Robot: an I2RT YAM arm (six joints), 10 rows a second.
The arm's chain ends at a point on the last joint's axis. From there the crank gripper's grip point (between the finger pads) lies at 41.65 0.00 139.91 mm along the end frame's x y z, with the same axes.
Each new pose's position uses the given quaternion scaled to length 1; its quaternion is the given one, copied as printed.
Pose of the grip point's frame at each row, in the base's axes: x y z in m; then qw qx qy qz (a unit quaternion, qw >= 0):
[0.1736, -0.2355, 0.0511, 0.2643, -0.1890, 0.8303, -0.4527]
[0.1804, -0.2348, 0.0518, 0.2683, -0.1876, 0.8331, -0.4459]
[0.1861, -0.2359, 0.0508, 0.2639, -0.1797, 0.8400, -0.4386]
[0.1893, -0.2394, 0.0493, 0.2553, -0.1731, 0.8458, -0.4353]
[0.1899, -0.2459, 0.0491, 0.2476, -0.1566, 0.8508, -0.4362]
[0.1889, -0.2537, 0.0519, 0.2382, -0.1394, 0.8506, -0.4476]
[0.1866, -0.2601, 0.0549, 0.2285, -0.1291, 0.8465, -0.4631]
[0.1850, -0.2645, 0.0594, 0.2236, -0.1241, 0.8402, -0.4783]
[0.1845, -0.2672, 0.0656, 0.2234, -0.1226, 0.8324, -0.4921]
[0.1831, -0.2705, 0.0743, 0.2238, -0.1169, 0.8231, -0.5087]
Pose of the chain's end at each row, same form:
[0.1211, -0.1213, 0.1253, 0.2643, -0.1890, 0.8303, -0.4527]
[0.1272, -0.1220, 0.1276, 0.2683, -0.1876, 0.8331, -0.4459]
[0.1352, -0.1239, 0.1293, 0.2639, -0.1797, 0.8400, -0.4386]
[0.1415, -0.1273, 0.1297, 0.2553, -0.1731, 0.8458, -0.4353]
[0.1463, -0.1328, 0.1305, 0.2476, -0.1566, 0.8508, -0.4362]
[0.1501, -0.1377, 0.1316, 0.2382, -0.1394, 0.8506, -0.4476]
[0.1517, -0.1407, 0.1313, 0.2285, -0.1291, 0.8465, -0.4631]
[0.1520, -0.1422, 0.1320, 0.2236, -0.1241, 0.8402, -0.4783]
[0.1518, -0.1426, 0.1342, 0.2234, -0.1226, 0.8324, -0.4921]
[0.1513, -0.1432, 0.1382, 0.2238, -0.1169, 0.8231, -0.5087]

